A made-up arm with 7 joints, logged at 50 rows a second.
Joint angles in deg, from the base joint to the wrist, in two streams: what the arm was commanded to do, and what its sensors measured. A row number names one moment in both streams.
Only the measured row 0 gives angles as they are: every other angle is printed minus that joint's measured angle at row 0.
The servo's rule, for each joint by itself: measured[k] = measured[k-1] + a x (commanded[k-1-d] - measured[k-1]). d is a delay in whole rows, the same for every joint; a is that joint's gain. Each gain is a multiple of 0.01, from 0.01 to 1. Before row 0 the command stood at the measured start. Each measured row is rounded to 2 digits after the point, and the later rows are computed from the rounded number. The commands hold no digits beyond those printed.
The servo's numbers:
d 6
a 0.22 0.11 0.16 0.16 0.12 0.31 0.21
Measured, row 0: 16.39, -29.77, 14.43, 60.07, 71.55, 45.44, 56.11
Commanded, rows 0 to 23: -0.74, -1.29, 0.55, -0.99, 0.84, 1.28, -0.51; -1.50, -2.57, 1.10, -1.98, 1.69, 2.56, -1.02; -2.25, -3.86, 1.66, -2.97, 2.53, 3.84, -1.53; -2.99, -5.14, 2.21, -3.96, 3.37, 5.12, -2.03; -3.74, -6.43, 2.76, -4.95, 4.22, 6.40, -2.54; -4.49, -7.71, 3.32, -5.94, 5.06, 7.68, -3.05; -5.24, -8.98, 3.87, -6.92, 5.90, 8.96, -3.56; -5.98, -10.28, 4.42, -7.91, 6.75, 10.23, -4.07; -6.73, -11.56, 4.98, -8.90, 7.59, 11.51, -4.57; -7.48, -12.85, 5.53, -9.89, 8.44, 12.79, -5.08; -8.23, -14.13, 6.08, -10.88, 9.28, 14.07, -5.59; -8.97, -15.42, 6.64, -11.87, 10.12, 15.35, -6.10; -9.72, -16.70, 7.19, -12.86, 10.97, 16.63, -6.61; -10.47, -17.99, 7.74, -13.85, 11.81, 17.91, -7.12; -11.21, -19.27, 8.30, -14.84, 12.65, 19.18, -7.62; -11.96, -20.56, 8.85, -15.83, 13.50, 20.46, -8.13; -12.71, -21.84, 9.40, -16.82, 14.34, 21.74, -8.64; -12.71, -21.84, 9.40, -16.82, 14.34, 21.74, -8.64; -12.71, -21.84, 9.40, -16.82, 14.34, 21.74, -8.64; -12.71, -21.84, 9.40, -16.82, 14.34, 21.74, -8.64; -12.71, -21.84, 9.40, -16.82, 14.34, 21.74, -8.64; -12.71, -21.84, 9.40, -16.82, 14.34, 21.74, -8.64; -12.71, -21.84, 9.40, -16.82, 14.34, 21.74, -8.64; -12.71, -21.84, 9.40, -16.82, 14.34, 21.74, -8.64
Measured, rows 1 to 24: 0.00, 0.00, 0.00, 0.00, 0.00, 0.00, 0.00; 0.00, 0.00, 0.00, 0.00, 0.00, 0.00, 0.00; 0.00, 0.00, 0.00, 0.00, 0.00, 0.00, 0.00; 0.00, 0.00, 0.00, 0.00, 0.00, 0.00, 0.00; 0.00, 0.00, 0.00, 0.00, 0.00, 0.00, 0.00; 0.00, 0.00, 0.00, 0.00, 0.00, 0.00, 0.00; -0.16, -0.14, 0.09, -0.16, 0.10, 0.40, -0.11; -0.45, -0.41, 0.25, -0.45, 0.29, 1.07, -0.30; -0.85, -0.79, 0.48, -0.85, 0.56, 1.93, -0.56; -1.32, -1.27, 0.76, -1.35, 0.90, 2.92, -0.87; -1.85, -1.84, 1.08, -1.93, 1.30, 4.00, -1.22; -2.43, -2.49, 1.44, -2.57, 1.75, 5.14, -1.60; -3.05, -3.20, 1.83, -3.27, 2.25, 6.32, -2.01; -3.69, -3.98, 2.24, -4.01, 2.79, 7.53, -2.44; -4.36, -4.81, 2.68, -4.79, 3.37, 8.76, -2.89; -5.05, -5.69, 3.14, -5.61, 3.98, 10.01, -3.35; -5.75, -6.62, 3.61, -6.45, 4.62, 11.27, -3.82; -6.46, -7.59, 4.09, -7.32, 5.28, 12.53, -4.30; -7.18, -8.59, 4.59, -8.21, 5.96, 13.80, -4.79; -7.90, -9.62, 5.09, -9.11, 6.66, 15.07, -5.28; -8.63, -10.68, 5.60, -10.03, 7.38, 16.34, -5.77; -9.36, -11.77, 6.12, -10.96, 8.11, 17.62, -6.27; -10.10, -12.88, 6.64, -11.90, 8.86, 18.90, -6.77; -10.67, -13.87, 7.08, -12.69, 9.52, 19.78, -7.16
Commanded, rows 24 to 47: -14.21, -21.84, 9.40, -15.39, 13.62, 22.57, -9.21; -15.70, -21.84, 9.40, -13.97, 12.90, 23.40, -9.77; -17.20, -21.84, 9.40, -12.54, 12.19, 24.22, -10.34; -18.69, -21.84, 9.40, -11.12, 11.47, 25.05, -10.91; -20.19, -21.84, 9.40, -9.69, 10.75, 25.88, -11.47; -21.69, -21.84, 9.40, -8.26, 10.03, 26.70, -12.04; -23.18, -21.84, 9.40, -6.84, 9.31, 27.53, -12.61; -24.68, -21.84, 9.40, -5.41, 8.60, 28.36, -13.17; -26.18, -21.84, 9.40, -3.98, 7.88, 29.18, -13.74; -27.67, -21.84, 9.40, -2.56, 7.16, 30.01, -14.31; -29.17, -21.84, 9.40, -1.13, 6.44, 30.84, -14.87; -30.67, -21.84, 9.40, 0.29, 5.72, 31.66, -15.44; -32.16, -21.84, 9.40, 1.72, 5.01, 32.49, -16.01; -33.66, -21.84, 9.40, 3.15, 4.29, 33.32, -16.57; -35.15, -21.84, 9.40, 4.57, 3.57, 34.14, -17.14; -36.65, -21.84, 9.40, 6.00, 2.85, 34.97, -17.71; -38.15, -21.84, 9.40, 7.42, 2.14, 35.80, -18.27; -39.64, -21.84, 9.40, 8.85, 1.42, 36.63, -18.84; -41.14, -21.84, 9.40, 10.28, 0.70, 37.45, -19.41; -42.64, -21.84, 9.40, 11.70, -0.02, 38.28, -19.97; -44.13, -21.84, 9.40, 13.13, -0.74, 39.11, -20.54; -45.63, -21.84, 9.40, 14.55, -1.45, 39.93, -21.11; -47.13, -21.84, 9.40, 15.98, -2.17, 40.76, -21.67; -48.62, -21.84, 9.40, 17.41, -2.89, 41.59, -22.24
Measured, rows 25 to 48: -11.12, -14.75, 7.45, -13.35, 10.10, 20.39, -7.47; -11.47, -15.53, 7.76, -13.91, 10.61, 20.81, -7.72; -11.74, -16.22, 8.02, -14.38, 11.06, 21.10, -7.91; -11.95, -16.84, 8.24, -14.77, 11.45, 21.30, -8.06; -12.12, -17.39, 8.43, -15.10, 11.80, 21.44, -8.18; -12.25, -17.88, 8.59, -15.38, 12.10, 21.53, -8.28; -12.68, -18.32, 8.72, -15.38, 12.28, 21.85, -8.48; -13.34, -18.71, 8.83, -15.15, 12.35, 22.33, -8.75; -14.19, -19.05, 8.92, -14.73, 12.33, 22.92, -9.08; -15.18, -19.36, 9.00, -14.15, 12.23, 23.58, -9.46; -16.28, -19.63, 9.06, -13.44, 12.05, 24.29, -9.88; -17.47, -19.87, 9.11, -12.61, 11.81, 25.04, -10.33; -18.73, -20.09, 9.16, -11.69, 11.51, 25.81, -10.81; -20.04, -20.28, 9.20, -10.69, 11.16, 26.60, -11.31; -21.39, -20.45, 9.23, -9.62, 10.77, 27.40, -11.82; -22.77, -20.60, 9.26, -8.49, 10.34, 28.21, -12.34; -24.18, -20.74, 9.28, -7.31, 9.87, 29.03, -12.87; -25.61, -20.86, 9.30, -6.09, 9.37, 29.85, -13.41; -27.05, -20.97, 9.32, -4.84, 8.85, 30.67, -13.96; -28.50, -21.07, 9.33, -3.56, 8.30, 31.49, -14.51; -29.96, -21.15, 9.34, -2.26, 7.73, 32.31, -15.06; -31.43, -21.23, 9.35, -0.94, 7.14, 33.13, -15.62; -32.91, -21.30, 9.36, 0.40, 6.54, 33.96, -16.18; -34.39, -21.36, 9.37, 1.75, 5.93, 34.79, -16.74
